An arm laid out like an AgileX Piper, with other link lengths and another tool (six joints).
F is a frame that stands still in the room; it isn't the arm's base.
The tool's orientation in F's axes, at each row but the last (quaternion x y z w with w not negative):
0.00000, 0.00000, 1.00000, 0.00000
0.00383, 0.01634, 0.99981, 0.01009
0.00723, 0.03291, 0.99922, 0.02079
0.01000, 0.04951, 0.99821, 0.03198
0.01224, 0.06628, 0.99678, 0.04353
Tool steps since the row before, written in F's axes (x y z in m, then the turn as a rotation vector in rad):
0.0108, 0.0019, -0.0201, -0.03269, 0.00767, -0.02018
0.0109, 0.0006, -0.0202, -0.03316, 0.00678, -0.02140
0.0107, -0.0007, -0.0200, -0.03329, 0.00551, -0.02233
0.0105, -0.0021, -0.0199, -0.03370, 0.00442, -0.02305
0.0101, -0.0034, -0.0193, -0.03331, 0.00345, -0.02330
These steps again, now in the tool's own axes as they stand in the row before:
-0.0108, -0.0019, -0.0201, 0.03269, -0.00767, -0.02018
-0.0110, -0.0015, -0.0201, 0.03313, -0.00681, -0.02143
-0.0110, -0.0011, -0.0198, 0.03320, -0.00560, -0.02245
-0.0109, -0.0006, -0.0198, 0.03352, -0.00456, -0.02328
-0.0107, -0.0001, -0.0193, 0.03304, -0.00367, -0.02364

